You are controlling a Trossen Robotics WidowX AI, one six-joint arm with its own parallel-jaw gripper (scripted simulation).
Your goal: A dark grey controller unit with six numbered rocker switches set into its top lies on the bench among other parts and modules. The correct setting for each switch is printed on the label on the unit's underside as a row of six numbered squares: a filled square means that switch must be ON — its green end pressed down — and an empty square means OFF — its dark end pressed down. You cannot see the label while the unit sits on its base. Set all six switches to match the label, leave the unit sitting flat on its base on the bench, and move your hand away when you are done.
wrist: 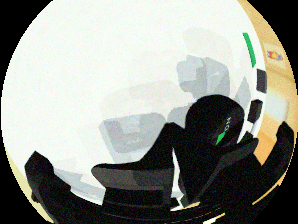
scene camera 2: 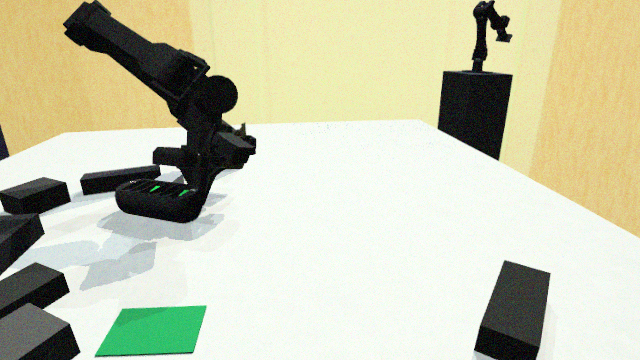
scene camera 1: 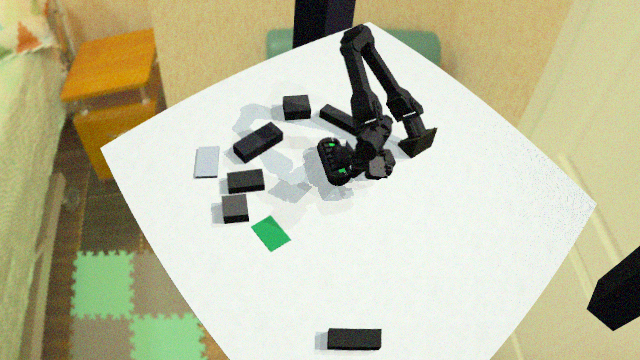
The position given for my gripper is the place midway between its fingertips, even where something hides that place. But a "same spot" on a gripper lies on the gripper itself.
Labels:
my gripper: wrist; scene camera 2 200, 205; scene camera 1
same spot on my gripper: [scene camera 1: 357, 167] = [wrist: 245, 152]

